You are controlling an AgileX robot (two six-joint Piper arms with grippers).
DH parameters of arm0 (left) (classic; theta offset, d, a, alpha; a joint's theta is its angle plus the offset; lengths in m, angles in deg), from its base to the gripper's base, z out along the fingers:
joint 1: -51.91 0.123 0 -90
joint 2: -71.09 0 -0.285 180
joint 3: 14.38 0 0.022 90
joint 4: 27.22 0.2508 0 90
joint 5: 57.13 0 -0.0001 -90
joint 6: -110.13 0.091 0 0
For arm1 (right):
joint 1: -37.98 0.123 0 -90
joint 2: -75.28 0 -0.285 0
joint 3: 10.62 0 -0.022 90
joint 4: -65.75 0.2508 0 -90
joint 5: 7.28 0 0.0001 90
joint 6: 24.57 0.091 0 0
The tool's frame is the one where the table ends.
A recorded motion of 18 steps. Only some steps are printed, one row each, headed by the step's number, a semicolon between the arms.
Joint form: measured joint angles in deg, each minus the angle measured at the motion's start. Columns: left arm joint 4, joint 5, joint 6, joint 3, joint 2, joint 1; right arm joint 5, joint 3, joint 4, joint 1, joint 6, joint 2.
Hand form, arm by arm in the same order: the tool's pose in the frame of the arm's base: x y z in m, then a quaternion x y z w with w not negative. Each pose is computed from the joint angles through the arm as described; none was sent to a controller.
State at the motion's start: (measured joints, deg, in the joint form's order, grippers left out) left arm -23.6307 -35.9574 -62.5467 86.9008 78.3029 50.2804; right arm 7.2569 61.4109 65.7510 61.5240 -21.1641 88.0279
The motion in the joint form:
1: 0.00 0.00 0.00 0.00 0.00 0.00; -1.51 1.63 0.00 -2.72 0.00 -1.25
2: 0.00 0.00 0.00 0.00 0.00 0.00; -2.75 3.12 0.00 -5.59 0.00 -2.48
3: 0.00 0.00 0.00 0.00 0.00 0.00; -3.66 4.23 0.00 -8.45 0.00 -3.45
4: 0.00 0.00 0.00 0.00 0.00 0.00; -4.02 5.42 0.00 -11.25 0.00 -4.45
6: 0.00 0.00 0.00 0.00 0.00 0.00; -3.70 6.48 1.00 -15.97 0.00 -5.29
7: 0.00 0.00 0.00 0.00 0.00 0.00; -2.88 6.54 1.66 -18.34 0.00 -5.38
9: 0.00 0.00 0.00 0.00 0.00 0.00; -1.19 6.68 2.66 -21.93 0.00 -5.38
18: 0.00 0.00 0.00 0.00 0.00 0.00; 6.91 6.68 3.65 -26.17 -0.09 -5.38
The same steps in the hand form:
1: 0.0528 0.0006 0.1717 0.07947 0.80024 0.05591 0.59175; 0.0550 0.0209 0.2098 -0.11443 0.74706 0.13744 0.64025
2: 0.0528 0.0006 0.1717 0.07947 0.80024 0.05591 0.59175; 0.0552 0.0179 0.2042 -0.09497 0.74411 0.12256 0.64982
3: 0.0528 0.0006 0.1717 0.07947 0.80024 0.05591 0.59175; 0.0555 0.0150 0.2001 -0.07592 0.74181 0.10711 0.65763
4: 0.0528 0.0006 0.1717 0.07947 0.80024 0.05591 0.59175; 0.0556 0.0121 0.1946 -0.05770 0.74246 0.09116 0.66115
6: 0.0528 0.0006 0.1717 0.07947 0.80024 0.05591 0.59175; 0.0559 0.0077 0.1887 -0.02187 0.74750 0.07040 0.66016
7: 0.0528 0.0006 0.1717 0.07947 0.80024 0.05591 0.59175; 0.0559 0.0056 0.1871 -0.00305 0.75236 0.06096 0.65592
9: 0.0528 0.0006 0.1717 0.07947 0.80024 0.05591 0.59175; 0.0558 0.0026 0.1837 0.02569 0.76230 0.04699 0.64501
18: 0.0528 0.0006 0.1717 0.07947 0.80024 0.05591 0.59175; 0.0528 -0.0003 0.1712 0.05879 0.80420 0.03048 0.59066

